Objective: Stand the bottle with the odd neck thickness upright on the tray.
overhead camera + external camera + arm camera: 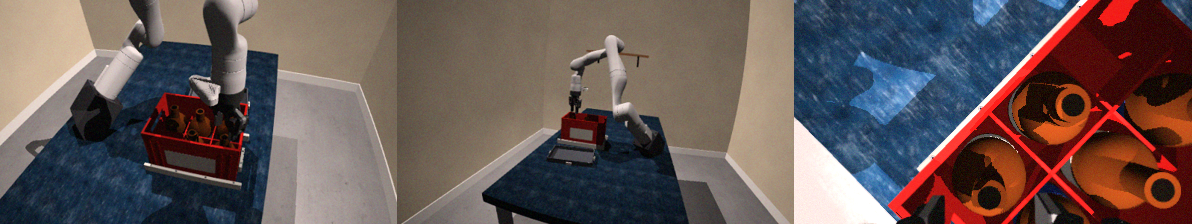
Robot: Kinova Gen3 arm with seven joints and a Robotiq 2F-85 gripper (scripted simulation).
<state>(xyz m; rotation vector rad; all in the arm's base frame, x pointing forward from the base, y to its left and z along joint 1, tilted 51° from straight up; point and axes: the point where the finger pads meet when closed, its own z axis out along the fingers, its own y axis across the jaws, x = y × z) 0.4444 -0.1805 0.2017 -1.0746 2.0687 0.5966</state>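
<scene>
Right now my hand is 120 mm above the crate, 100 mm past it and 10 mm to the right of it. From my hand the other things lie so: grey tray 270 mm to the left, 190 mm below, 180 mm behind.
</scene>
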